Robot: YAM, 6 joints.
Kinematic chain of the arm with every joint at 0, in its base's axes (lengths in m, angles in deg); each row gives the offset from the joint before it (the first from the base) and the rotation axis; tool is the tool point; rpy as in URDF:
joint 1: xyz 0 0 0.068 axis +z
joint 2: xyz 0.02 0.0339 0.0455 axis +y
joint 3: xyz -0.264 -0.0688 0 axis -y
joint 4: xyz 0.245 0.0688 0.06 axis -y
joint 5: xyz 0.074 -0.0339 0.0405 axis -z
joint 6: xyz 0.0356 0 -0.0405 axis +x
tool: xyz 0 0 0 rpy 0 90 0
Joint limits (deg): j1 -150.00..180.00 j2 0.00..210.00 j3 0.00..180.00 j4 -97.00..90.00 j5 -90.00..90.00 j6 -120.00..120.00
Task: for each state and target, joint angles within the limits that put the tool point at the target. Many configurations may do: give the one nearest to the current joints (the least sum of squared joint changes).
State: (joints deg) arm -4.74 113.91 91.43 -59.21 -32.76 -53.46
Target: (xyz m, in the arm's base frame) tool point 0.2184 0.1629 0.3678
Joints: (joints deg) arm 32.17 83.60 89.43 -70.73 -37.38 -53.46
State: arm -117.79 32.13 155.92 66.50 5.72 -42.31
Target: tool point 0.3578 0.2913 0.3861
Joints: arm -141.17 40.26 165.57 90.00 4.22 -42.31
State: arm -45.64 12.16 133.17 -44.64 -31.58 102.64
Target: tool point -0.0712 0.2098 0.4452
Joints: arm -66.13 8.55 100.95 -63.43 -33.80 102.64
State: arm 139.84 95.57 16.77 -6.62 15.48 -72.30
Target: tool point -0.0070 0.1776 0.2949
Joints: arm 97.38 42.20 35.57 -8.29 26.46 -72.30
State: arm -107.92 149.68 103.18 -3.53 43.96 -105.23
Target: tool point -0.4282 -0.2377 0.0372
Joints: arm -147.90 143.85 93.87 -7.77 47.28 -105.23
